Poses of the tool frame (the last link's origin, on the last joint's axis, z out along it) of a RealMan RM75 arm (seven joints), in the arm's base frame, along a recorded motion.
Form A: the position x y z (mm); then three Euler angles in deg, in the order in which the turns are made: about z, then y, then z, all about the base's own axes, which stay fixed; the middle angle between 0 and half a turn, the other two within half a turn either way.
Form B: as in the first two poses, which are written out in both.
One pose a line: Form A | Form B
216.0 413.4 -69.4 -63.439 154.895 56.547 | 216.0 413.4 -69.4 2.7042 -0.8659 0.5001 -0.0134
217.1 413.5 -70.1 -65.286 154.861 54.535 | 217.1 413.5 -70.1 2.7048 -0.8651 0.5012 -0.0209
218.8 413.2 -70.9 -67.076 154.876 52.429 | 218.8 413.2 -70.9 2.7067 -0.8635 0.5035 -0.0284
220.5 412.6 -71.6 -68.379 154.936 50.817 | 220.5 412.6 -71.6 2.7094 -0.8620 0.5058 -0.0339
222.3 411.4 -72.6 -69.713 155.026 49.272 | 222.3 411.4 -72.6 2.7127 -0.8609 0.5073 -0.0393
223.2 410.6 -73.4 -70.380 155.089 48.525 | 223.2 410.6 -73.4 2.7148 -0.8605 0.5078 -0.0418
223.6 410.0 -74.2 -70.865 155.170 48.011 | 223.6 410.0 -74.2 2.7170 -0.8603 0.5080 -0.0436
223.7 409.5 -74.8 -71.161 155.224 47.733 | 223.7 409.5 -74.8 2.7183 -0.8603 0.5078 -0.0445
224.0 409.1 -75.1 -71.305 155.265 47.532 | 224.0 409.1 -75.1 2.7193 -0.8600 0.5082 -0.0451
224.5 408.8 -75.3 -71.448 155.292 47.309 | 224.5 408.8 -75.3 2.7200 -0.8596 0.5088 -0.0457
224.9 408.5 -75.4 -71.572 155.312 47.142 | 224.9 408.5 -75.4 2.7206 -0.8594 0.5091 -0.0463
